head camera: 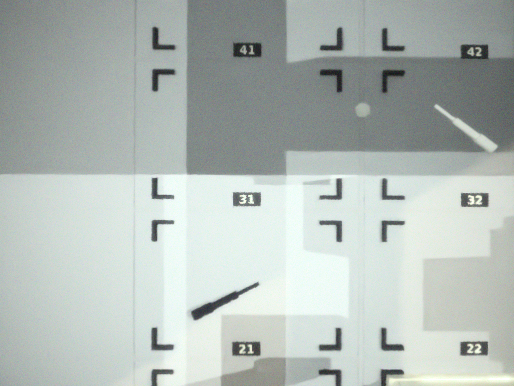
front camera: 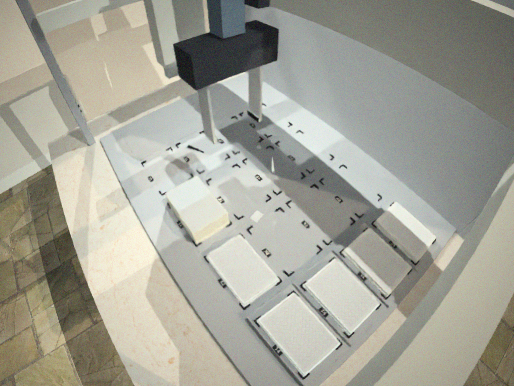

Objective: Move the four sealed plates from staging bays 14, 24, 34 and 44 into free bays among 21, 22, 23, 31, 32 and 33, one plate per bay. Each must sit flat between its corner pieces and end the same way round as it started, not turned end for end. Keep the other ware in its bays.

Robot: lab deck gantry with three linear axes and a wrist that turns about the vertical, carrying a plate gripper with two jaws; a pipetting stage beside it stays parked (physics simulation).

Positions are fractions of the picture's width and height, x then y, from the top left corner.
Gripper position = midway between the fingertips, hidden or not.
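Observation:
A tall cream block (front camera: 0.39,0.55) is here in the scene. I can also see bay 24 (front camera: 0.63,0.69) and bay 34 (front camera: 0.78,0.74), and along with them my gripper (front camera: 0.45,0.33).

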